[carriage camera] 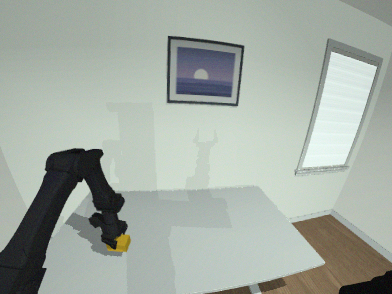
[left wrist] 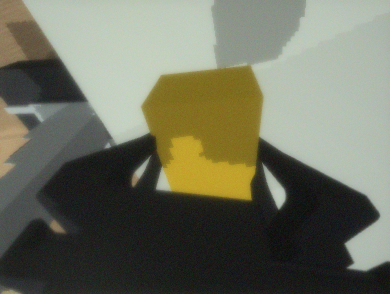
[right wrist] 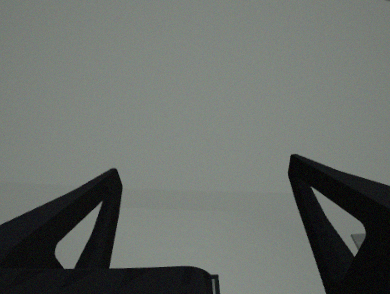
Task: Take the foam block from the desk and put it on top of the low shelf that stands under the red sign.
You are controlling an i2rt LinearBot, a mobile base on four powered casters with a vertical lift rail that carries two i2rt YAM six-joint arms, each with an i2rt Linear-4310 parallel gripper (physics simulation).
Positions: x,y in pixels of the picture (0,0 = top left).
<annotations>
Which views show the right gripper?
The right wrist view only.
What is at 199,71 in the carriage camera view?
A framed sunset picture.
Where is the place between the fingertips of the left gripper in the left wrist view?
208,137
</annotations>
